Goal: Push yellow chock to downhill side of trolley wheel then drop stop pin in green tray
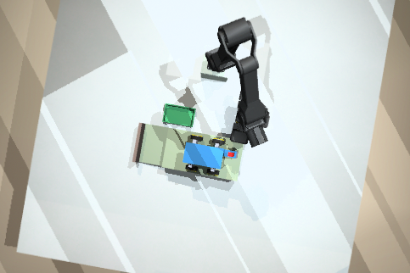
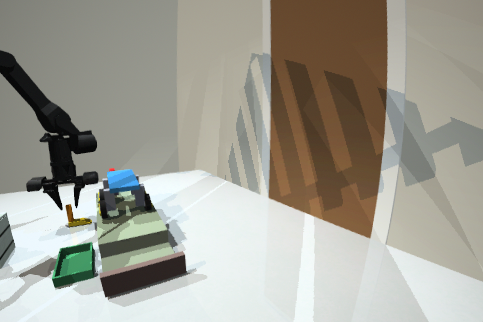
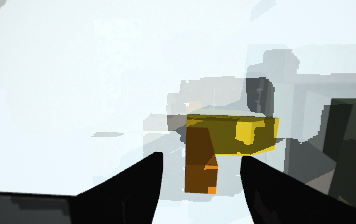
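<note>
My gripper tip is 3 cm above the yellow chock and 2 cm short of it. Round my gripper tip: red-headed stop pin: 14 cm ahead, 7 cm above, 2 cm to the right; then blue trolley: 16 cm ahead, 11 cm to the right, 6 cm above; then green tray: 24 cm to the right, 6 cm below, 3 cm ahead.
</note>
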